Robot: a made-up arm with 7 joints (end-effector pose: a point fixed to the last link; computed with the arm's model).
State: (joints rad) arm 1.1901 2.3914 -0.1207 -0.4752 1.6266 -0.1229 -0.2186
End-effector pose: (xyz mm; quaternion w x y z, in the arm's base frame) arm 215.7 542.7 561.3 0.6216 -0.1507 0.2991 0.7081
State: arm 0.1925 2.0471 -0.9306 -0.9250 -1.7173 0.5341 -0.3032
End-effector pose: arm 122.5 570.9 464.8 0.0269 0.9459 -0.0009 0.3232
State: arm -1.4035 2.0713 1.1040 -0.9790 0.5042 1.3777 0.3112
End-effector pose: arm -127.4 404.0 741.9 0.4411 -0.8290 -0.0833 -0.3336
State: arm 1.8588 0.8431 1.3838 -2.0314 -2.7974 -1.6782 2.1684
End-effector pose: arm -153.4 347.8 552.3 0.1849 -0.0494 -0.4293 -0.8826
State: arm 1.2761 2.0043 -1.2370 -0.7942 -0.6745 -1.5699 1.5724
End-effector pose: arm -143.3 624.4 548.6 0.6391 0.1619 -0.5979 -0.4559
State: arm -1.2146 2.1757 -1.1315 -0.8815 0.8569 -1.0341 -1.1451
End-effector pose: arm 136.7 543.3 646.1 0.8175 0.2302 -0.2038 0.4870
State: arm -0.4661 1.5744 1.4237 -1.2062 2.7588 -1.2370 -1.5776
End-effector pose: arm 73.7 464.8 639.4 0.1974 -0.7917 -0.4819 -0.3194
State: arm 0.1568 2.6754 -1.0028 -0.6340 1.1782 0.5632 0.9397
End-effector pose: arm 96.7 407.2 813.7 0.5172 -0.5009 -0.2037 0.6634
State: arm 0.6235 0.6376 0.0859 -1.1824 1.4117 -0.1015 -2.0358
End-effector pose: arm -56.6 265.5 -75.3 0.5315 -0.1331 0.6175 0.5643
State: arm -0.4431 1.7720 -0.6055 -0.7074 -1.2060 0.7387 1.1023
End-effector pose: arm 213.3 558.5 480.4 0.6490 -0.0284 -0.0705 0.7570
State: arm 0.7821 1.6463 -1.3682 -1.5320 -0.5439 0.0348 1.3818
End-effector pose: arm -252.8 476.7 228.5 0.0511 0.1310 -0.8475 -0.5119
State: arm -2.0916 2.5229 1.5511 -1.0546 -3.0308 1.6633 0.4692
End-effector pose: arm -346.1 363.5 374.4 0.8408 0.3523 0.3427 -0.2272
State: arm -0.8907 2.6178 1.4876 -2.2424 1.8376 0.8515 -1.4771
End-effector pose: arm -180.1 -30.7 664.3 0.7111 0.4890 -0.4181 0.2836
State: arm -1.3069 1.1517 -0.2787 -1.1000 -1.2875 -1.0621 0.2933
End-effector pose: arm 548.7 259.5 650.2 0.9022 0.3962 0.1221 0.1189
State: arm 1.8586 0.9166 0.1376 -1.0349 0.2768 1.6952 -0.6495
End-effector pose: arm -514.7 260.0 426.7 0.7385 -0.1983 -0.3008 -0.5699
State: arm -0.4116 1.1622 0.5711 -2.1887 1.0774 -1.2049 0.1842
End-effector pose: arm 351.1 239.4 478.2 0.6150 -0.0835 -0.1406 -0.7713
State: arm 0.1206 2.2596 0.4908 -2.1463 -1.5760 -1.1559 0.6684
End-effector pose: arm 319.5 154.0 644.0 0.4116 0.8552 0.2137 0.2316
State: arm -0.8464 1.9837 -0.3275 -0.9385 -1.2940 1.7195 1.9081
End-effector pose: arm 208.0 505.1 657.0 0.6536 -0.2467 -0.7056 0.1185
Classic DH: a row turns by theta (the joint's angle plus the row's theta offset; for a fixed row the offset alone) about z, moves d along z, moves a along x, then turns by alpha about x. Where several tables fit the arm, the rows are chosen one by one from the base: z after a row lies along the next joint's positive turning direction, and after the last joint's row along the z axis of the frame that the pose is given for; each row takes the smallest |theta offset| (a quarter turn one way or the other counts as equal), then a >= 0, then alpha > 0; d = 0 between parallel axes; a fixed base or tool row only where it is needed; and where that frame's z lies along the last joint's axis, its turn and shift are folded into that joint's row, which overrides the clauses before.
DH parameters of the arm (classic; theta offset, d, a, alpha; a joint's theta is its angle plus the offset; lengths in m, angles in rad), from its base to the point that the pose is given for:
base (fixed): 0 0.4266 0.022 -1.2217
joint 1: 1.5708 -0.0177 0.0282 1.5708
joint 2: 1.2217 0.019 -0.03 -1.5708
joint 3: -1.5708 -0.382 0.05 -1.5708
joint 4: 0 -0.021 -0.048 1.5708
joint 5: 0 -0.229 -0.009 -1.5708
joint 6: 0 -0.027 -0.019 1.5708
joint 7: 0.4194 0.0275 0.0027 -2.2132
tool (fixed): 2.4491 0.0259 0 0

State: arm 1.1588 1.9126 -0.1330 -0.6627 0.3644 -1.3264 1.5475
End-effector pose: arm -43.1 648.0 433.7 0.2695 -0.5786 0.7297 0.2453
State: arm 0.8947 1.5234 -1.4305 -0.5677 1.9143 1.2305 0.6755
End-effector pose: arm -275.6 497.3 337.4 0.3725 0.2762 0.2000 -0.8631
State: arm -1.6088 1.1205 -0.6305 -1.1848 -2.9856 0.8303 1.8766
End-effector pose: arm 486.8 126.6 713.1 0.8483 0.1971 -0.4870 0.0665
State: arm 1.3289 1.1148 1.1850 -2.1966 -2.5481 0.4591 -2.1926
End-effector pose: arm -46.0 375.6 424.2 0.6608 -0.5436 0.5010 -0.1298
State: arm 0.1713 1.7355 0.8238 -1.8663 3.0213 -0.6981 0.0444
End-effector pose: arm 253.2 298.8 570.9 0.1860 -0.7232 0.1814 -0.6399
